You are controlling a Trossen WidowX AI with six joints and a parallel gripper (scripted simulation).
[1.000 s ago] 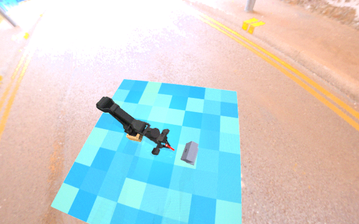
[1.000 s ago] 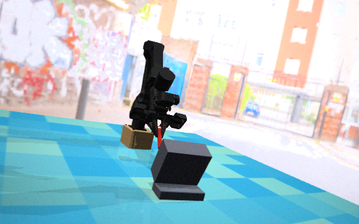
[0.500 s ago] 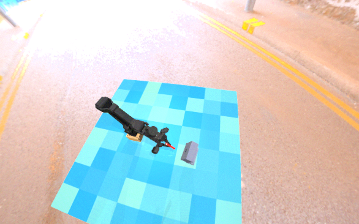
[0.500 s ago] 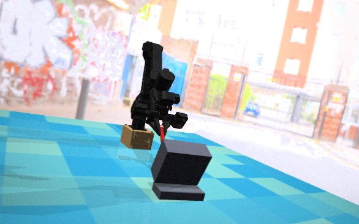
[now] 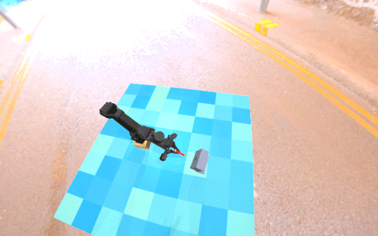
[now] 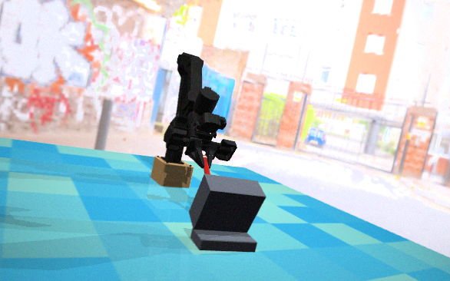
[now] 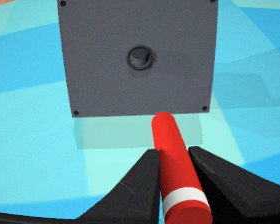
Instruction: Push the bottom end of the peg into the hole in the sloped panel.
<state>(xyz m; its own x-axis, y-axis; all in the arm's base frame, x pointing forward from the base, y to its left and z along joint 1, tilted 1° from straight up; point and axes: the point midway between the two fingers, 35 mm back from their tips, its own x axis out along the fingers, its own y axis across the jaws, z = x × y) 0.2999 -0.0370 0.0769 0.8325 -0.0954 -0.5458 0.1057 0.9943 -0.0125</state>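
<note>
Now: gripper tip 140 mm short of the sloped panel and 50 mm above it. Round my gripper tip: red peg: 10 mm behind, 10 mm above.
</note>
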